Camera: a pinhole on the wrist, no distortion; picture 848 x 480 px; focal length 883.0 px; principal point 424.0 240.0 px. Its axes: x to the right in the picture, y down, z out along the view. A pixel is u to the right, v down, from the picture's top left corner.
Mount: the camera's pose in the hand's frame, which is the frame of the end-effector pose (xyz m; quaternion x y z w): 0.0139 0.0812 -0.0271 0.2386 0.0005 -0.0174 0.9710
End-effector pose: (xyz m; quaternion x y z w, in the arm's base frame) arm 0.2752 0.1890 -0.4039 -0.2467 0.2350 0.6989 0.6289
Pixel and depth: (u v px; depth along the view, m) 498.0 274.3 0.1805
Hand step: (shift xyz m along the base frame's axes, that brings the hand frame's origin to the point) -0.0124 0.1078 0.0866
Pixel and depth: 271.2 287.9 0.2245
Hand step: 0.0042 0.0947 0.1531
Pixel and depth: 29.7 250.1 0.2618
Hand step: 0.0323 0.0558 0.2257
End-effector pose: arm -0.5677 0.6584 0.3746 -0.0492 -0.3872 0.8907 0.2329
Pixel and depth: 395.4 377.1 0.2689
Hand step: -0.0636 -0.1481 0.1651
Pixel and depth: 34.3 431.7 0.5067
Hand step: 0.0769 -0.3829 0.3455
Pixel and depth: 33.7 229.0 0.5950
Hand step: 0.1635 -0.3340 0.4606
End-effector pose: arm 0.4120 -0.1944 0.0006 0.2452 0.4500 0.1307 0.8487
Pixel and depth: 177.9 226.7 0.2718
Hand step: 0.1402 -0.1305 0.1212
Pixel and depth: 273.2 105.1 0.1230
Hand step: 0.0559 -0.0187 0.0453
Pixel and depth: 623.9 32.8 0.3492
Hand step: 0.2510 -0.1658 -0.0288
